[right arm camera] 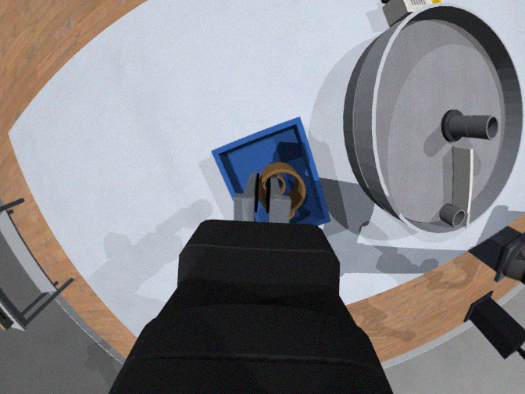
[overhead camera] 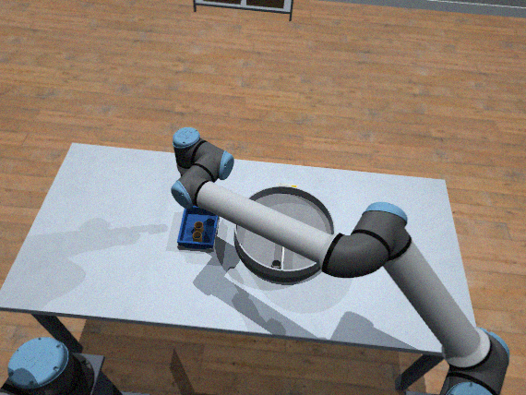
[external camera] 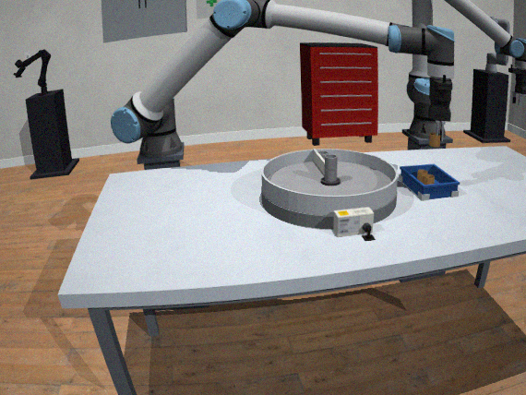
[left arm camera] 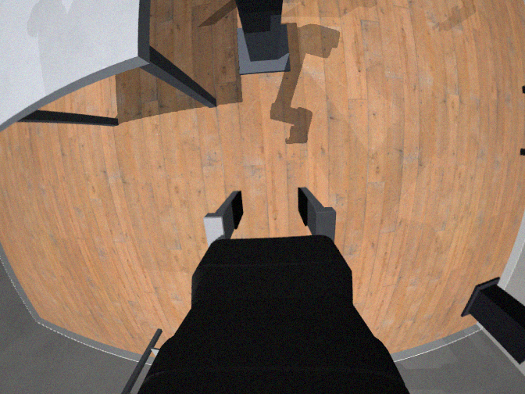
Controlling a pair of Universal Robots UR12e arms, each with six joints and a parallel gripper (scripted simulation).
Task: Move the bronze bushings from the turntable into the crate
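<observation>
The blue crate is 50 mm behind my right hand and 180 mm below it.
</observation>
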